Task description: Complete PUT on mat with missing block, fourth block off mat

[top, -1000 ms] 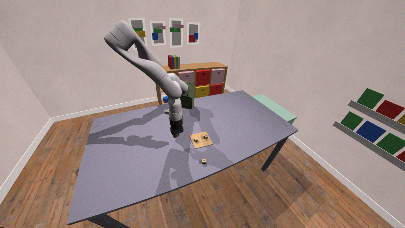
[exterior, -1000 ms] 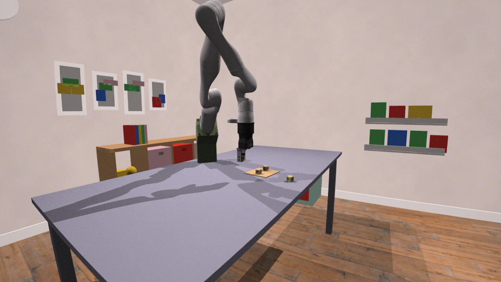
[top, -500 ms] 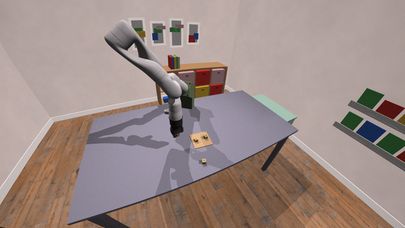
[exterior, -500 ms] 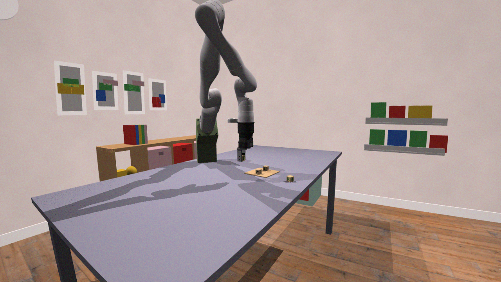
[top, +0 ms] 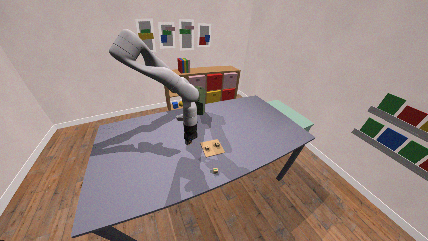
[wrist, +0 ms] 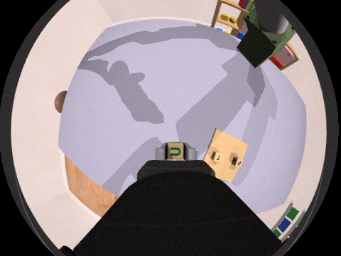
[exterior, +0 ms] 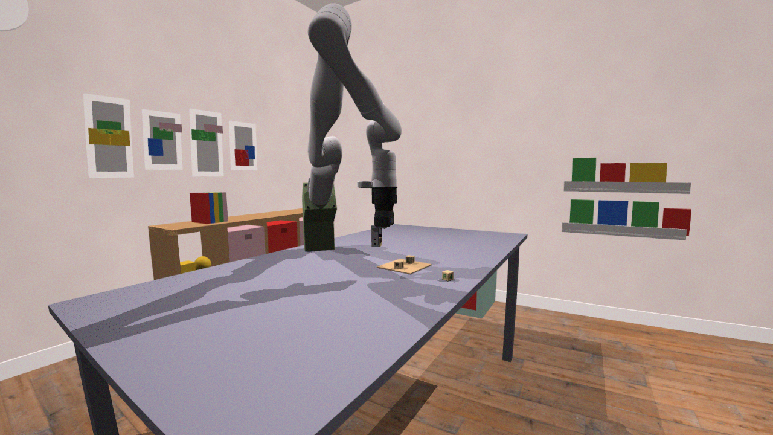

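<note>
My hand is 17 cm to the right of the tan mat, 12 cm above it and 2 cm short of it. Also, from my hand: T block: 13 cm to the left, 11 cm below, 2 cm ahead.
</note>
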